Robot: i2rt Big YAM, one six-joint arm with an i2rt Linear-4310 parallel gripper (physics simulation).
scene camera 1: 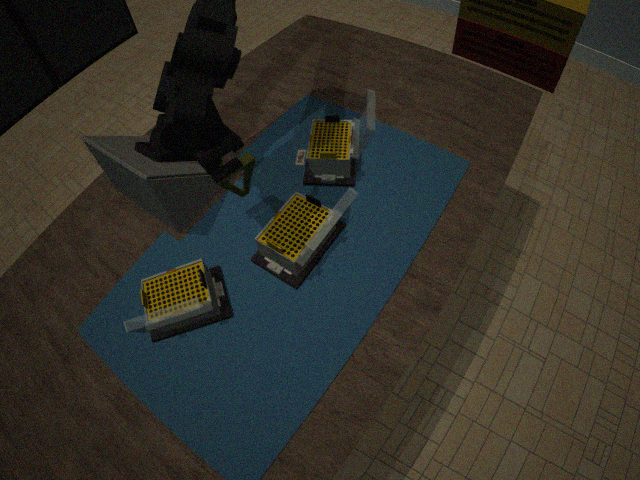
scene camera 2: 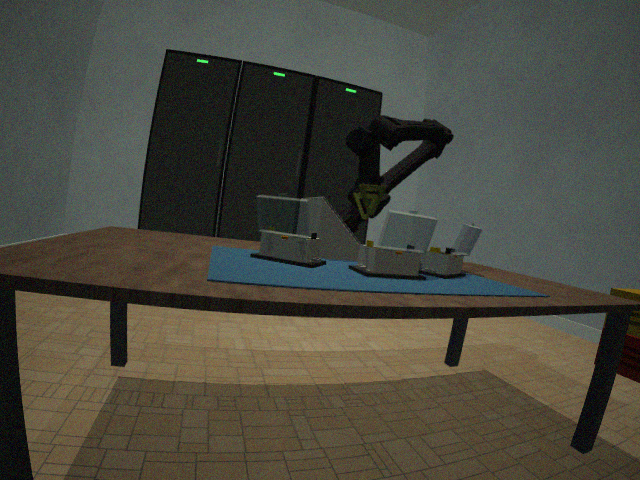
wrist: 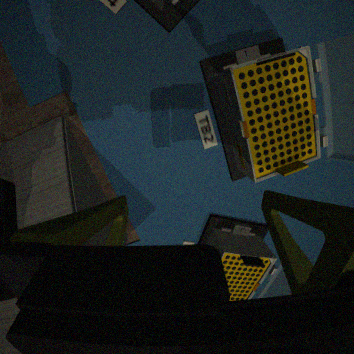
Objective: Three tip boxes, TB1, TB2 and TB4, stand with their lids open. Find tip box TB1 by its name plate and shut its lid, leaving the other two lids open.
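Pixels of known places: gripper, fingertip midpoint: [scene camera 1: 231,180] [scene camera 2: 367,217] [wrist: 195,201]; arm's base at its link origin: [scene camera 1: 166,154] [scene camera 2: 338,228].
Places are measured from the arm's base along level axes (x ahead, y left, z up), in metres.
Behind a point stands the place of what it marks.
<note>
Three yellow-topped tip boxes stand with clear lids raised. In the wrist view a name plate [wrist: 204,129] @(x 0.262, y 0.008, z -0.082 m) reads TB2 beside the middle box [wrist: 280,115] @(x 0.332, y 0.008, z -0.027 m) [scene camera 1: 294,227] @(x 0.331, y 0.004, z -0.027 m) [scene camera 2: 391,259]. The far box [scene camera 1: 330,139] [scene camera 2: 444,264] @(x 0.326, y 0.181, z -0.050 m) is TB4; its plate [wrist: 114,4] @(x 0.214, y 0.171, z -0.082 m) is cut off at the wrist view's top edge. The third box [scene camera 1: 175,290] @(x 0.230, y -0.204, z -0.027 m) [scene camera 2: 288,247] [wrist: 243,272] @(x 0.250, y -0.190, z -0.027 m), at the near left in scene camera 1, is TB1 by elimination; its lettering is hidden. Its lid [scene camera 1: 135,324] @(x 0.271, y -0.289, z 0.059 m) [scene camera 2: 279,212] @(x 0.292, y -0.256, z 0.028 m) is up. My gripper [scene camera 1: 246,176] @(x 0.218, y -0.008, z 0.044 m) [scene camera 2: 368,211] @(x 0.218, y -0.008, z 0.044 m) [wrist: 195,201] @(x 0.218, y -0.008, z 0.044 m) is open and empty, above the mat's arm-side edge, nearer TB2 than TB1 in scene camera 1.
The boxes stand on a blue mat [scene camera 1: 320,330] @(x 0.457, y -0.112, z -0.084 m) [scene camera 2: 330,281] @(x 0.459, y -0.182, z -0.084 m) on a wooden table [scene camera 1: 67,382] @(x 0.127, y -0.473, z -0.087 m) [scene camera 2: 155,253] @(x 0.294, y -0.514, z -0.087 m). The grey wedge-shaped arm base [scene camera 1: 155,196] @(x 0.102, y -0.101, z 0.033 m) [wrist: 42,175] @(x 0.081, y 0.036, z -0.034 m) stands beside the mat. The raised lids of TB2 [scene camera 1: 345,201] @(x 0.413, y 0.040, z 0.059 m) [scene camera 2: 408,230] @(x 0.409, y 0.000, z 0.025 m) and TB4 [scene camera 1: 370,109] @(x 0.340, y 0.252, z 0.060 m) [scene camera 2: 468,239] @(x 0.344, y 0.238, z 0.024 m) stand up near it.
</note>
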